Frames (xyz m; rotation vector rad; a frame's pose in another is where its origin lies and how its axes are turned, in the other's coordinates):
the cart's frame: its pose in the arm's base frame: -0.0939 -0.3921 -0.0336 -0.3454 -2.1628 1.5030
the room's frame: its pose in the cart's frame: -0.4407 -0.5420 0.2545 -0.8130 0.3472 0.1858
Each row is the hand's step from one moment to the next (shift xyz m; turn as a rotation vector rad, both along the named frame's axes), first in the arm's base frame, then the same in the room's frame.
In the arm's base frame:
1: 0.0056 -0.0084 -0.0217 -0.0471 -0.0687 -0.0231
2: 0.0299 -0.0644 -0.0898 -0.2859 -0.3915 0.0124
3: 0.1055 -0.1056 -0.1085 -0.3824 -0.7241 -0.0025
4: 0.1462 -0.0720 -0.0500 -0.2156 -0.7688 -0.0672
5: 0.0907 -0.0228 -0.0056 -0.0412 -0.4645 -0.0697
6: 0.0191 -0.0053 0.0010 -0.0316 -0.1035 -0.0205
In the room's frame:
1: -0.0161 0.0086 0.0155 -0.0296 -0.0597 0.0551
2: -0.0927 0.0200 0.0641 -0.1151 -0.4228 0.2077
3: -0.1742 0.0445 0.0415 -0.3083 -0.6876 0.3206
4: -0.1561 0.0596 -0.0337 -0.4609 -0.5911 0.2832
5: -0.0730 0.0384 -0.0444 -0.3407 -0.2927 0.1435
6: -0.0151 0.0067 -0.0110 -0.0640 -0.0752 0.0488

